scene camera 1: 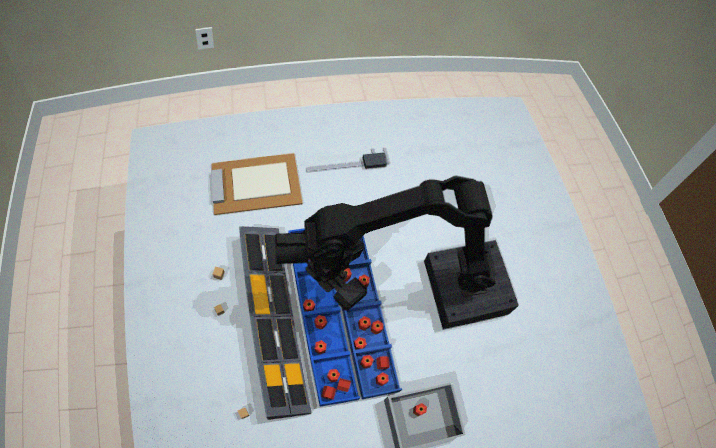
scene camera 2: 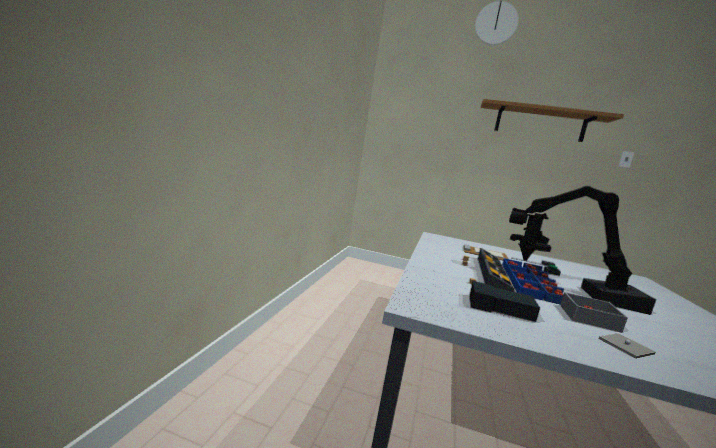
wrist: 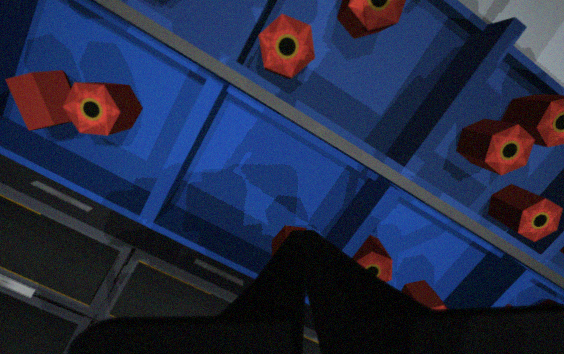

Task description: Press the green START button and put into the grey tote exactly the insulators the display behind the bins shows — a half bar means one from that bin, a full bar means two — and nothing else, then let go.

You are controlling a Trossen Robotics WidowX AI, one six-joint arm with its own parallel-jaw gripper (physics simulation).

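Note:
My gripper [scene camera 1: 331,284] [scene camera 2: 527,256] [wrist: 302,241] is shut and empty. It hangs above the blue bins [scene camera 1: 339,338] [scene camera 2: 530,280], over a left-column compartment [wrist: 259,168] on the display side. One red hex insulator [wrist: 283,236] peeks out right behind the fingertips. Others lie nearby in the wrist view [wrist: 286,46] [wrist: 373,261]. The display [scene camera 1: 245,311] [scene camera 2: 491,268] shows one full yellow bar [scene camera 1: 259,293] and two half bars [scene camera 1: 273,374] [scene camera 1: 293,373]. The grey tote [scene camera 1: 396,420] [scene camera 2: 574,307] holds one insulator [scene camera 1: 420,409]. My arm hides the START button from above. It shows in the second scene view [scene camera 2: 549,263].
Several red insulators [scene camera 1: 321,321] and a few red cube blocks [scene camera 1: 383,362] lie in the bins. A clipboard [scene camera 1: 223,206], a caliper [scene camera 1: 374,160] and small wooden cubes [scene camera 1: 218,272] [scene camera 1: 242,412] lie on the table. The robot base [scene camera 1: 445,276] stands to the right.

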